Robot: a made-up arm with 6 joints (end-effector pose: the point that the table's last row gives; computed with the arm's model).
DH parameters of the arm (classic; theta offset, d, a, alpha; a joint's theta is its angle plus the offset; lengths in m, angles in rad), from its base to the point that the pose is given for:
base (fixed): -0.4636 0 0.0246 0
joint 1: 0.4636 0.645 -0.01 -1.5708
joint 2: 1.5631 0 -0.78 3.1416
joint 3: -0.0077 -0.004 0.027 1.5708
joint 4: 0 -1.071 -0.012 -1.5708
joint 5: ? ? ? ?
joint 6: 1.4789 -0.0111 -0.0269 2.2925
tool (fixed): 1.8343 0.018 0 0
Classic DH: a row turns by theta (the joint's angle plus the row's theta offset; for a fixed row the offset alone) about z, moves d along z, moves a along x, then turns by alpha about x.
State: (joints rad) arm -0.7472 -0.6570 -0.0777 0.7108 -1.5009 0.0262
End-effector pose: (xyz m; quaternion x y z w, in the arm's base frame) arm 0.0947 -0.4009 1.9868 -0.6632 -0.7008 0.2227 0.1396
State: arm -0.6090 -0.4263 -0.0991 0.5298 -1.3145 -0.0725
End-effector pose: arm 0.4020 -0.5997 1.8150 -0.5655 -0.7973 0.1606 0.1371
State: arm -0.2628 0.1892 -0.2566 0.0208 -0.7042 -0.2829
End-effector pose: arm 1.0193 -0.5919 0.9266 -0.3927 -0.8902 -0.1005 0.2079
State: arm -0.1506 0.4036 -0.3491 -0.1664 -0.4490 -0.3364
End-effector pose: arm 1.0138 -0.4650 0.5680 -0.3999 -0.8649 -0.1784 0.2456
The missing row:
joint 5: 0 0.336 -0.015 1.5708
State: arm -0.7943 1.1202 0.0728 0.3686 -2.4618 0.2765
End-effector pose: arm 0.7205 -1.1316 0.1224 -0.0695 -0.1497 -0.1363 0.9768
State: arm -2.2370 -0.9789 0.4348 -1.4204 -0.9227 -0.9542
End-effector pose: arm 0.0767 0.1478 2.1195 0.3845 0.5117 0.3820 0.6666
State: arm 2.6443 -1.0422 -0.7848 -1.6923 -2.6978 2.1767
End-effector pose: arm -0.3739 0.1538 0.9273 0.3823 0.8290 -0.3879 0.1271
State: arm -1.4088 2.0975 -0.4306 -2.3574 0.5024 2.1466
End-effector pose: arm 0.1993 0.4197 -0.1285 -0.4445 -0.2195 -0.2824 0.8213
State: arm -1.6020 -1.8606 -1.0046 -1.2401 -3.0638 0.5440
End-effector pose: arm -0.1006 -0.1807 0.9968 0.0473 -0.8954 -0.2461 0.3680
